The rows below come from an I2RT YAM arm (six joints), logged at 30 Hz.
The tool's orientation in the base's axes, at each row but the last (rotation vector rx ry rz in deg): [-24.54 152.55 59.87]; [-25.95 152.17 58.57]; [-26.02 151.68 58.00]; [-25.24 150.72 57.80]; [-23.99 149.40 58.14]
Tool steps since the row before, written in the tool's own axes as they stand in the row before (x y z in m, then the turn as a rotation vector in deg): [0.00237 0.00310 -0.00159 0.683 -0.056 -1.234]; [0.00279 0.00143 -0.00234 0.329 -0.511 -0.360]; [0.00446 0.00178 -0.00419 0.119 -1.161 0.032]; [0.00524 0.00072 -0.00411 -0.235 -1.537 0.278]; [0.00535 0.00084 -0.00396 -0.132 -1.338 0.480]
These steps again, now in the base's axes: [-0.00350 0.00064 0.00226 -0.763 -1.015 0.617]; [-0.00340 -0.00113 0.00158 -0.156 -0.669 -0.163]; [-0.00533 -0.00245 0.00248 0.338 -0.821 -0.758]; [-0.00569 -0.00323 0.00142 0.842 -0.857 -1.025]; [-0.00589 -0.00298 0.00121 0.710 -0.593 -1.088]
